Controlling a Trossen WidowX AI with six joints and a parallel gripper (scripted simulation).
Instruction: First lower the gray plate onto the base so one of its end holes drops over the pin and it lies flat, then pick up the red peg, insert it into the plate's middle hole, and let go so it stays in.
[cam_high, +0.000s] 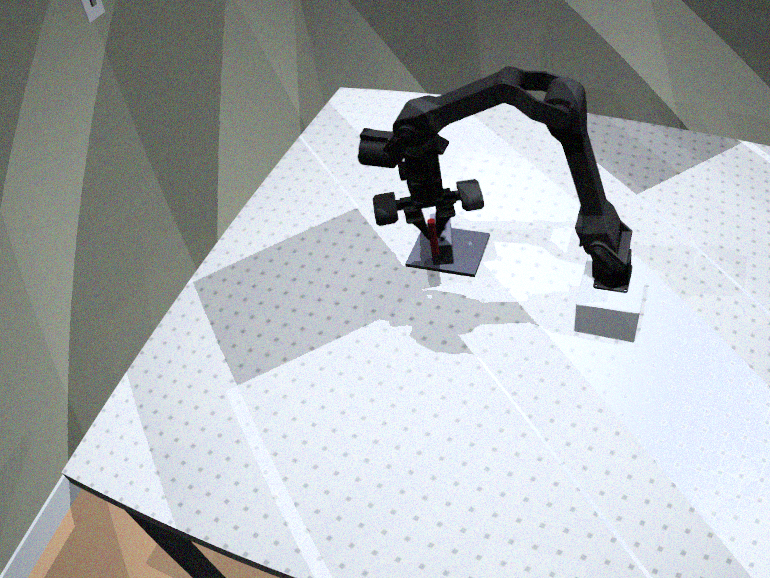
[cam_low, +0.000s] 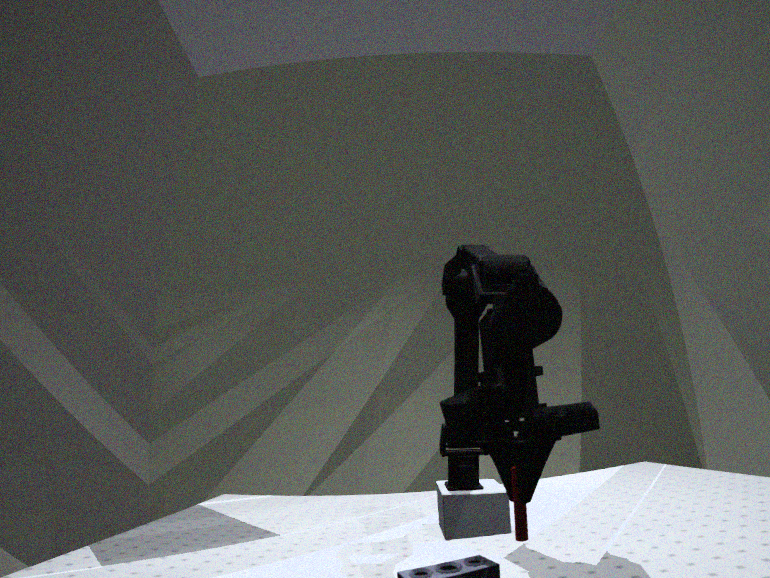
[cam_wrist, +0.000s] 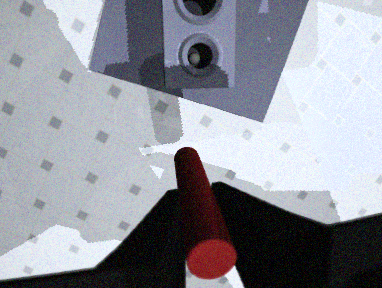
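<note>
My gripper tip is now 80 mm to the left of the gray plate, 70 mm above it and 20 mm short of it. From my gripper tip the other things lie so: red peg right at my gripper tip.
</note>
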